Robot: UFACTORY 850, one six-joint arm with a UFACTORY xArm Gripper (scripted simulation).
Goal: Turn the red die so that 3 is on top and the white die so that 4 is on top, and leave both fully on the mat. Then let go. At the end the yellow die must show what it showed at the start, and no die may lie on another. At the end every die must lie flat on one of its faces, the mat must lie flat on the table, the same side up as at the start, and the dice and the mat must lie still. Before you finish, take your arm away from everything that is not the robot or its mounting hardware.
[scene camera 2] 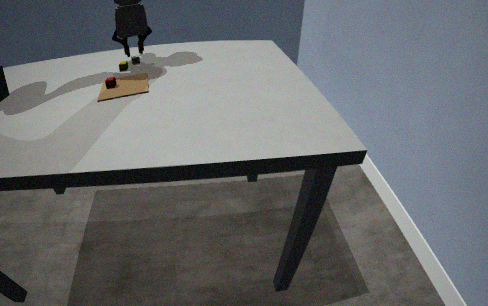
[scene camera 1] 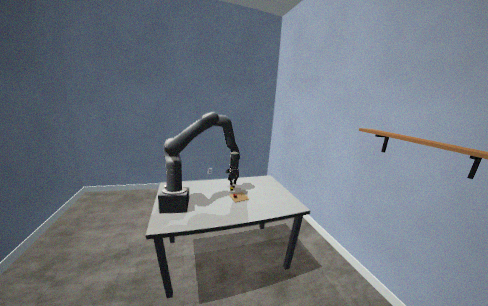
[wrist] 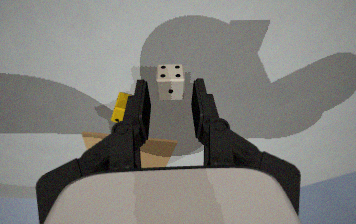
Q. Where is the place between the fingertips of the gripper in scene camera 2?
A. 134,54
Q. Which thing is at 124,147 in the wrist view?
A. The gripper.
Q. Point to a tan mat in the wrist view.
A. At 155,152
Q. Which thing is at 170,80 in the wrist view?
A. A white die.
